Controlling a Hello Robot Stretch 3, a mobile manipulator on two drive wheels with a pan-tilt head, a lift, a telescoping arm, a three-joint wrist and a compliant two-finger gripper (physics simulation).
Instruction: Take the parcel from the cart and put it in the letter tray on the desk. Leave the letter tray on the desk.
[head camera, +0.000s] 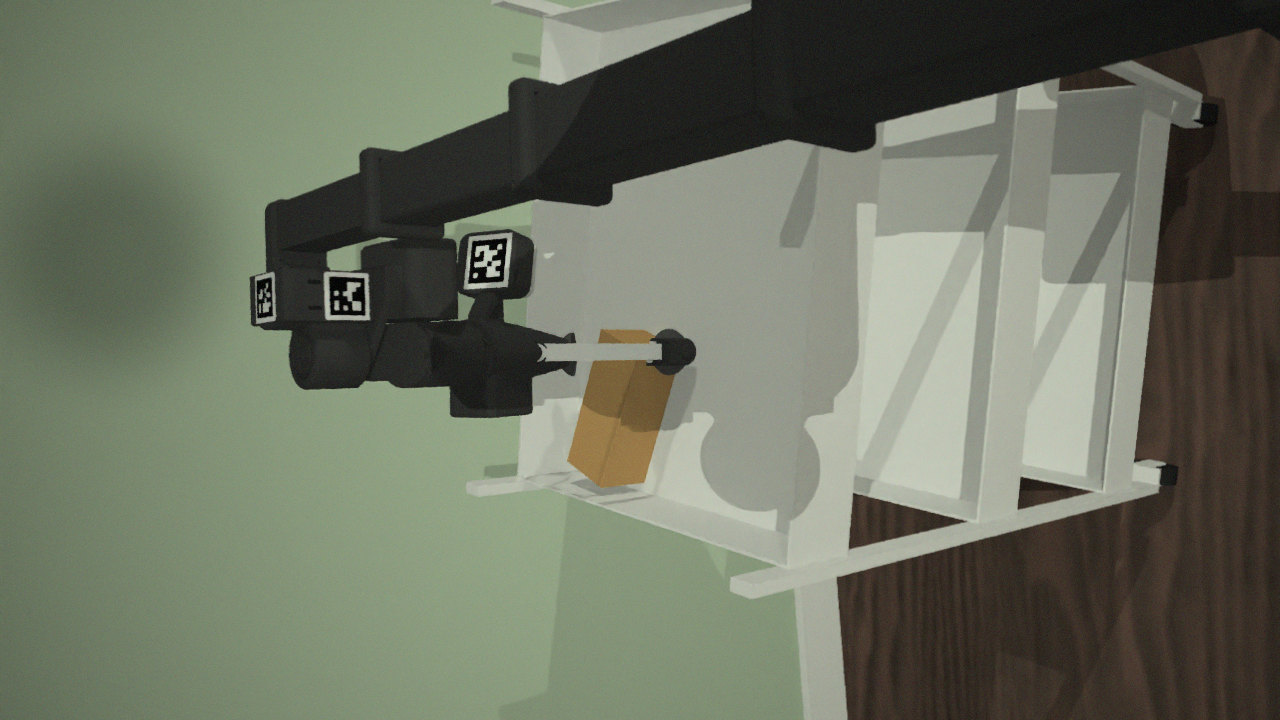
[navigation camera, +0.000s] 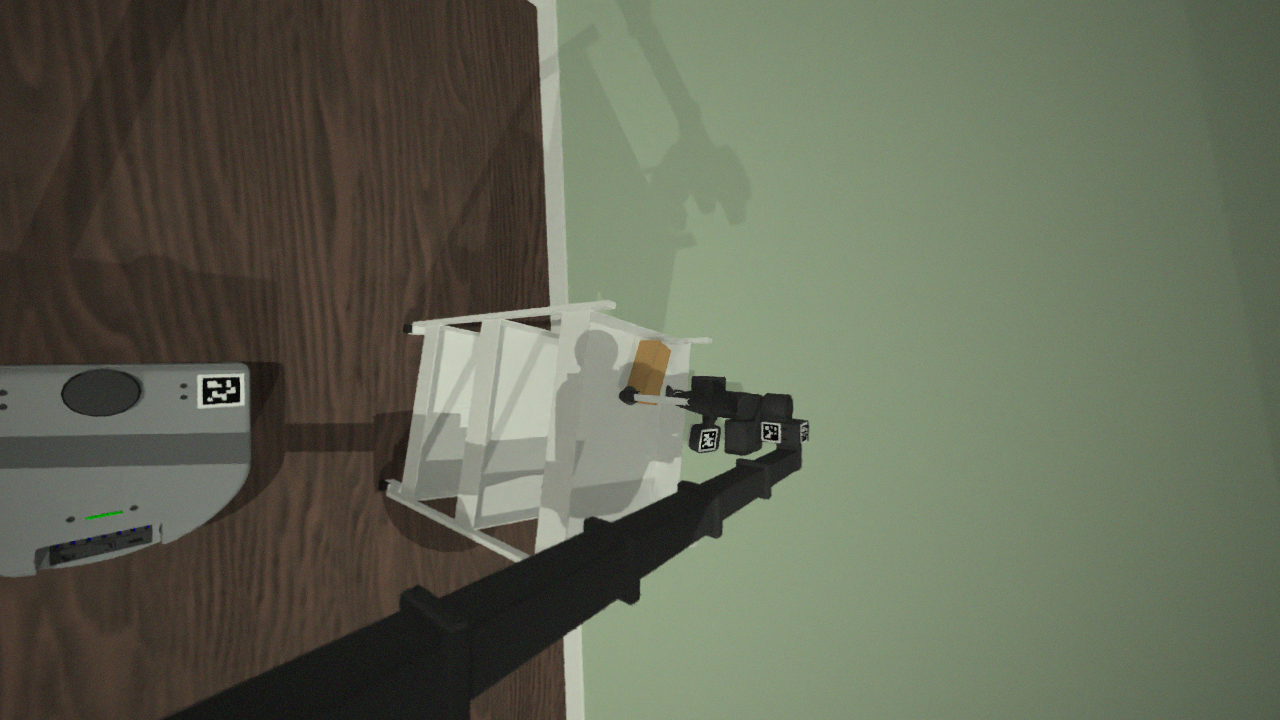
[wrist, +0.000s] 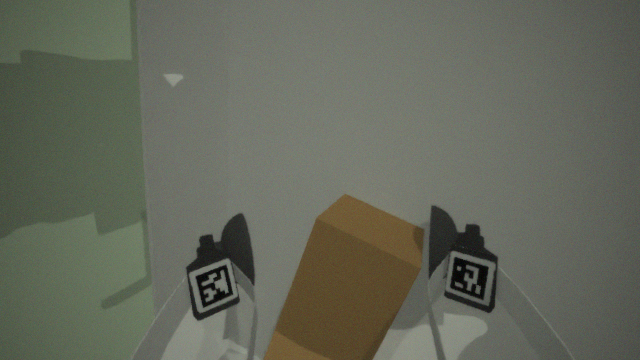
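Seen in the pictures: gripper, fingertip midpoint: (head camera: 629, 353) (navigation camera: 644, 394); robot's base at its link origin: (navigation camera: 103, 390).
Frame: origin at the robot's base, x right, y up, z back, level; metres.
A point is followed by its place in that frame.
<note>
The parcel (head camera: 617, 429) @[y 0.714, x 0.705, z -0.045 m] (navigation camera: 648, 365) @[y 0.706, x 0.704, z -0.042 m] (wrist: 347, 295), an orange-brown box, lies at a slant on the top shelf of the white cart (head camera: 821, 528) @[y 0.696, x 0.504, z -0.116 m] (navigation camera: 494, 322) @[y 0.446, x 0.506, z -0.133 m] (wrist: 400, 100), near one side rim. My gripper (head camera: 622, 351) @[y 0.680, x 0.724, z 0.022 m] (navigation camera: 651, 394) @[y 0.680, x 0.724, z 0.022 m] (wrist: 336, 234) @[y 0.680, x 0.724, z 0.022 m] is open over the parcel's near end in the wrist view. One fingertip is very close to the parcel's right corner; a wider gap shows on the left. Whether that right fingertip touches it, I cannot tell. The fingertips' exact height beside the parcel is unclear. The desk and the letter tray do not show.
The green wall (head camera: 223, 537) @[y 0.933, x 1.036, z -0.140 m] (navigation camera: 984, 268) @[y 1.253, x 1.033, z -0.228 m] stands behind the cart. My black telescoping arm (head camera: 662, 107) @[y 1.028, x 0.313, z 0.097 m] (navigation camera: 528, 573) @[y 1.010, x 0.175, z 0.082 m] reaches across one side of the cart. The cart has two lower shelves. My grey base (navigation camera: 179, 488) @[y 0.160, x 0.079, z 0.168 m] stands on the dark wood floor (navigation camera: 313, 179) @[y 0.001, x 0.307, z -0.484 m] in front of it.
</note>
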